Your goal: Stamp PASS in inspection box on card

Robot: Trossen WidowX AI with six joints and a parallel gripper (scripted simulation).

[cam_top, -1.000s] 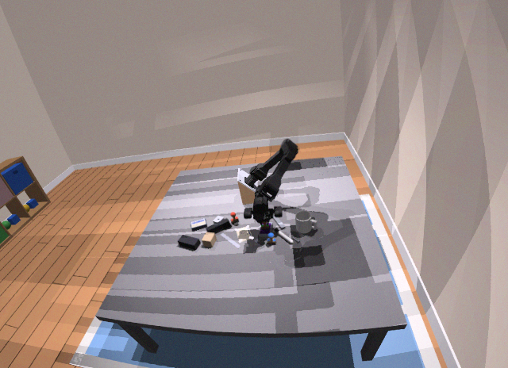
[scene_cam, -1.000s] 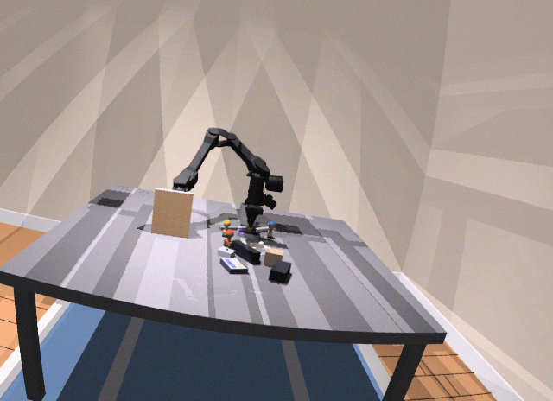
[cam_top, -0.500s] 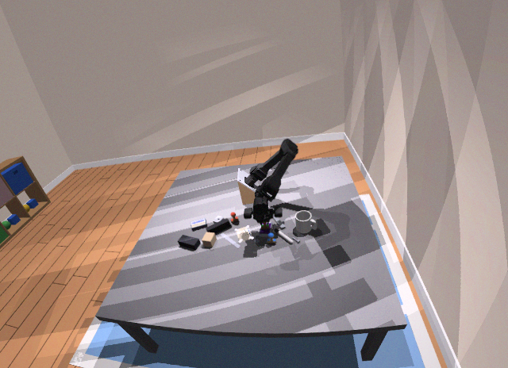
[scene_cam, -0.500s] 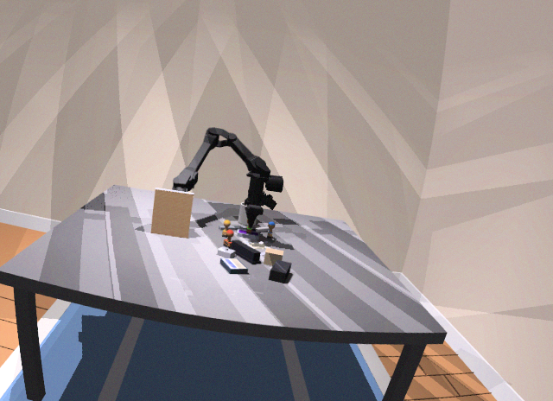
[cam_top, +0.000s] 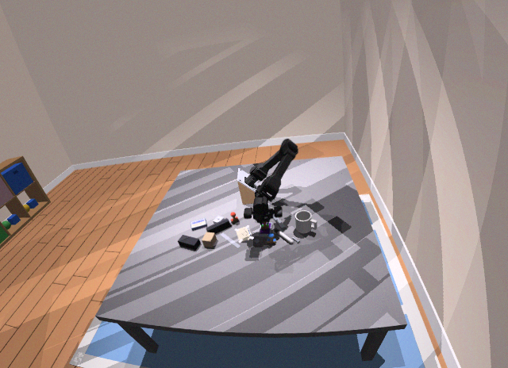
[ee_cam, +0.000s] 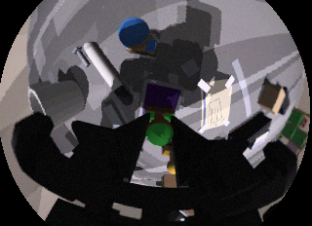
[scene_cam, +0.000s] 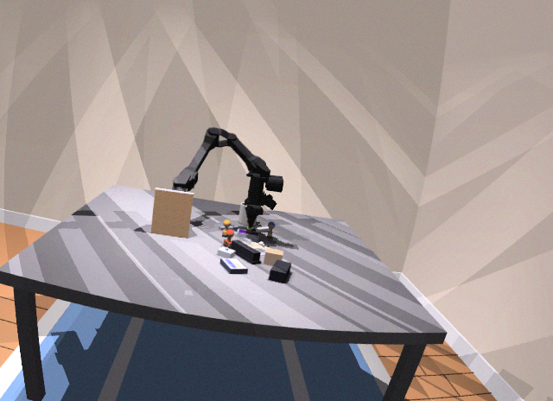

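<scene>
Right now my gripper tip is 10 mm above the green-knobbed stamp. Round my gripper tip: blue-knobbed stamp 90 mm ahead, 20 mm to the left, 20 mm below; white marker 50 mm ahead, 80 mm to the left, 30 mm below; purple ink pad 40 mm below.
</scene>
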